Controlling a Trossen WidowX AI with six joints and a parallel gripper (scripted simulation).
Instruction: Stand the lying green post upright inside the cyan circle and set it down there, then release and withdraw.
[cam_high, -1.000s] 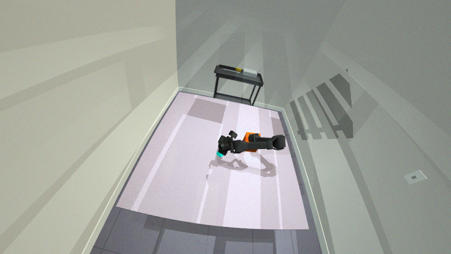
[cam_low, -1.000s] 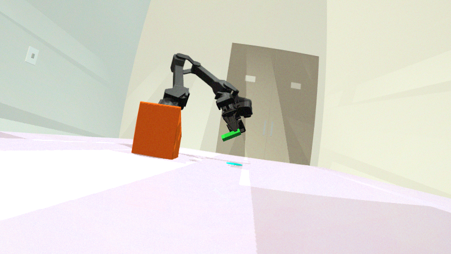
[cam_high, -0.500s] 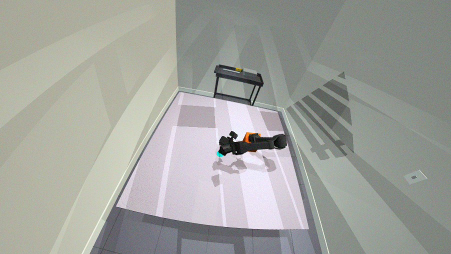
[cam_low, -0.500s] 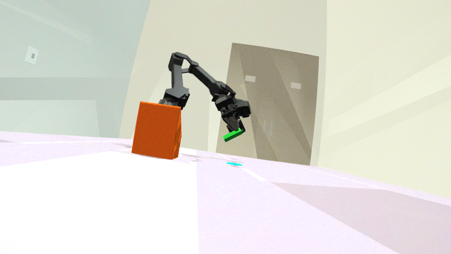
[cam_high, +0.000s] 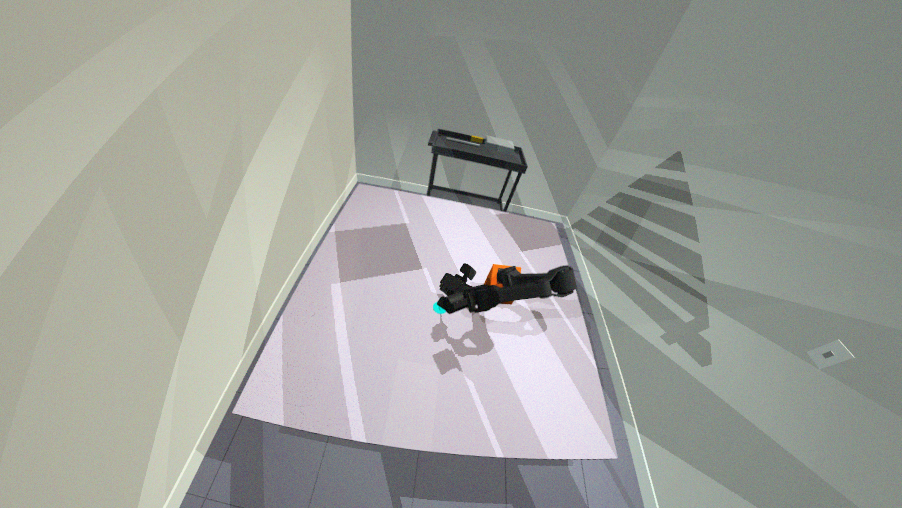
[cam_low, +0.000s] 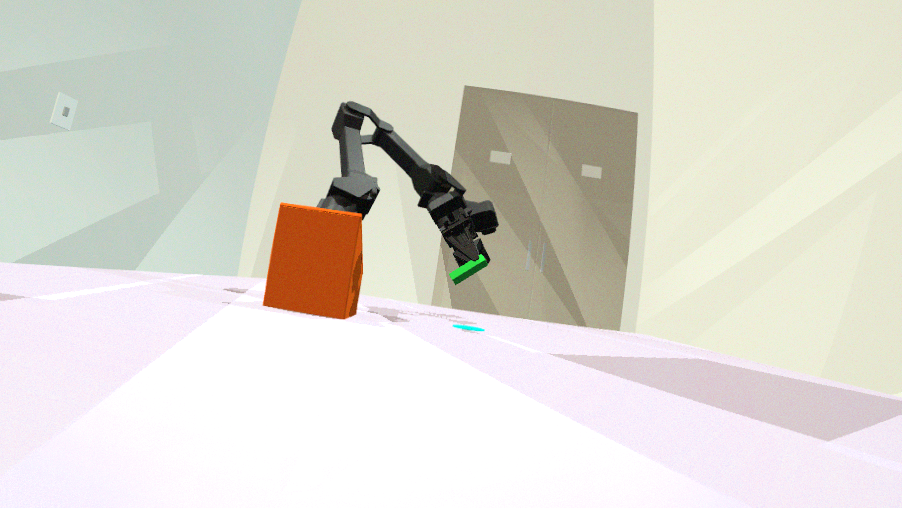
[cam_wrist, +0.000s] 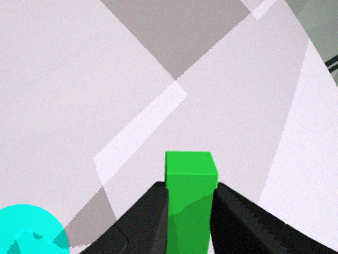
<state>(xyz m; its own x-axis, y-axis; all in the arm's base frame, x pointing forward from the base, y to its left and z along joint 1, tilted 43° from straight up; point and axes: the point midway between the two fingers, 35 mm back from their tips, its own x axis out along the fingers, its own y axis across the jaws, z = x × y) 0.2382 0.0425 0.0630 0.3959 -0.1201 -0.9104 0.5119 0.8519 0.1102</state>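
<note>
Right now the cyan circle is 12 cm below my gripper tip, 5 cm to the left of it and 1 cm ahead of it. Round my gripper tip: green post: 2 cm behind, 1 cm below.
</note>
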